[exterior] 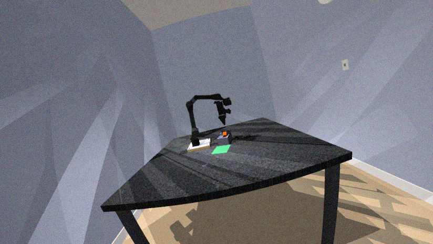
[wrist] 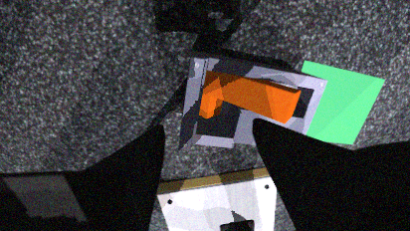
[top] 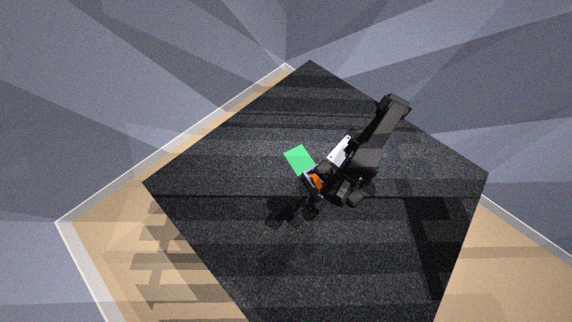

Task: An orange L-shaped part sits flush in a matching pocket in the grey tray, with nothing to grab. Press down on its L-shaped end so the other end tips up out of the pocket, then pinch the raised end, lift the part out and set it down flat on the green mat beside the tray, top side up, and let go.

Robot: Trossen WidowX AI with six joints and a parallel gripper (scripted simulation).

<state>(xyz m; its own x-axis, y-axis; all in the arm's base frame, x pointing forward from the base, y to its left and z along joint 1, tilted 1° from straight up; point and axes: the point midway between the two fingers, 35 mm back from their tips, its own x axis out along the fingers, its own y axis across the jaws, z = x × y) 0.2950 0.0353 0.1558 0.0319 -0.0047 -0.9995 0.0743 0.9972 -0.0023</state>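
The orange L-shaped part lies 2 cm behind my gripper tip, 3 cm to the right of it and 10 cm below it. From my gripper tip the other things lie so: green mat (7 cm behind, 20 cm to the right, 16 cm below).
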